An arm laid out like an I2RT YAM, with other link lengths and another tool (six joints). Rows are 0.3 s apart.
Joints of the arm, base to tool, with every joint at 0 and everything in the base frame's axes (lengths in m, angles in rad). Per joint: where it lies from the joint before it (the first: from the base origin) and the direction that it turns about. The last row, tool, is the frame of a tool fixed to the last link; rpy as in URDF.
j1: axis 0 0 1 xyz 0.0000 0.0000 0.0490
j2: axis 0 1 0 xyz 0.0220 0.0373 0.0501
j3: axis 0 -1 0 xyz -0.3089 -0.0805 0.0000
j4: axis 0 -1 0 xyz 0.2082 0.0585 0.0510
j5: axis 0 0 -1 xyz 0.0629 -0.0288 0.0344
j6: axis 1 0 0 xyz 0.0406 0.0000 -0.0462
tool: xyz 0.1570 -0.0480 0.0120 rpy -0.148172 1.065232 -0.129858
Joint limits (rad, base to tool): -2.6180..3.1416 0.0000..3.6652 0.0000..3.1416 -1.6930..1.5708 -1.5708..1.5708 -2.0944..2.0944
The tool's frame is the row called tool.
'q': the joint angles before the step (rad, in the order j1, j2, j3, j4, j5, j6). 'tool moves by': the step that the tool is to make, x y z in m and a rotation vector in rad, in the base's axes. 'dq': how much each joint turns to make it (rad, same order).
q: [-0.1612 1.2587 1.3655 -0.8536 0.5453 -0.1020]
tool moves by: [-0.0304 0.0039 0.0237 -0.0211 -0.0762 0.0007]
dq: [-0.0032 -0.1107 0.0002 -0.0268 0.0025 -0.0105]
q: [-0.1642 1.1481 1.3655 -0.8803 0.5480 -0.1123]
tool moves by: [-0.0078 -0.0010 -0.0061 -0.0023 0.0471 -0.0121]
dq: [-0.0001 0.0001 -0.0001 -0.0459 0.0156 -0.0001]
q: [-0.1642 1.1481 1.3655 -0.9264 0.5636 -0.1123]
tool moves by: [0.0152 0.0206 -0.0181 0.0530 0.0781 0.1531]
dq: [0.0003 0.0028 -0.0001 -0.0438 -0.1401 -0.0825]
